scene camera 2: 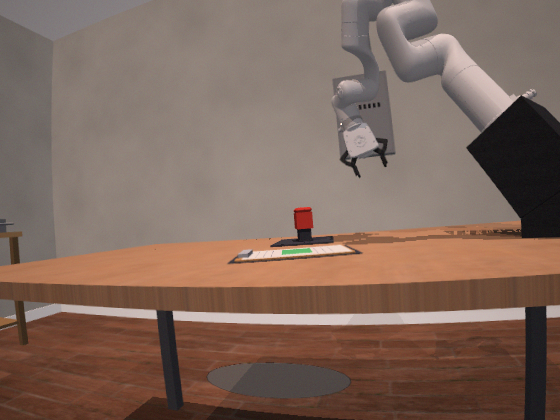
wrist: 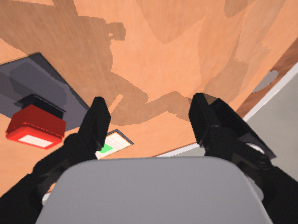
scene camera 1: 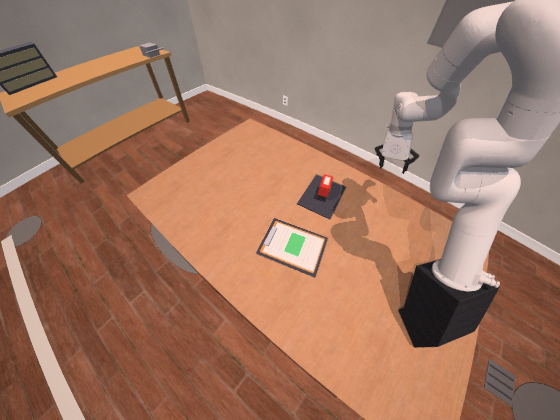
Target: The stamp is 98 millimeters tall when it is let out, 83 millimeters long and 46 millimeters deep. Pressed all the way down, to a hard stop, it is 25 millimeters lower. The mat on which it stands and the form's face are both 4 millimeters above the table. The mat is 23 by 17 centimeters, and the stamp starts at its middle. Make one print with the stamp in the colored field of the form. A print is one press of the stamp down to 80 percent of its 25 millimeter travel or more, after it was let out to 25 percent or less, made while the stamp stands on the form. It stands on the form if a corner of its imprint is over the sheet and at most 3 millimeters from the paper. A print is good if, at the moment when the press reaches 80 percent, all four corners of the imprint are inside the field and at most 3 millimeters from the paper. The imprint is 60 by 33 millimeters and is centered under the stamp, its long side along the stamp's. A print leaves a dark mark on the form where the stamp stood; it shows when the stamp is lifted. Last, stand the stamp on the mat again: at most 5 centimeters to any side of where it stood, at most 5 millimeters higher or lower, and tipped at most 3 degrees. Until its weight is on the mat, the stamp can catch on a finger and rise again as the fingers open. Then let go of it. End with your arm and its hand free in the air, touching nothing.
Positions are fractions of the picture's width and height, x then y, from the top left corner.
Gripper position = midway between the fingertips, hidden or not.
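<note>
My gripper (scene camera 1: 0.70, 0.40) is visible to me, and I can see the gripper (wrist: 0.50, 0.47) from the wrist as well. There is a form (scene camera 1: 0.53, 0.59), which scene camera 2 also gives me, the form (scene camera 2: 0.44, 0.61) being visible there too. I see a dark mat (scene camera 1: 0.55, 0.48) and a red stamp (wrist: 0.11, 0.56) besides.
</note>
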